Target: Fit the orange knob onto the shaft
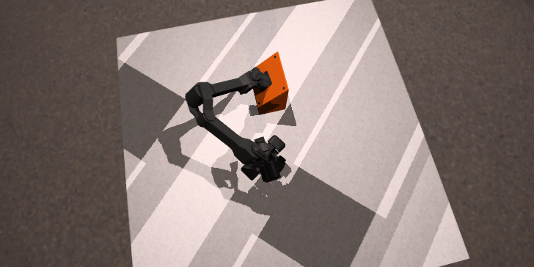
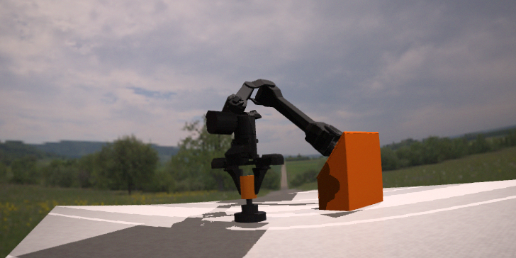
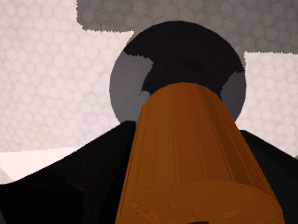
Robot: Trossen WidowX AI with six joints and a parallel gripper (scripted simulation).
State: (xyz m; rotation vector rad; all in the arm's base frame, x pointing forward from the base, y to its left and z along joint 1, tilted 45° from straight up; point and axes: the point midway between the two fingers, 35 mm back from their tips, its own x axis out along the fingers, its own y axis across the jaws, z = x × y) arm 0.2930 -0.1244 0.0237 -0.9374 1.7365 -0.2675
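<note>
The orange knob lies 2 cm above my gripper tip. Also, from my gripper tip: dark pedestal with shaft (4 cm below).
</note>
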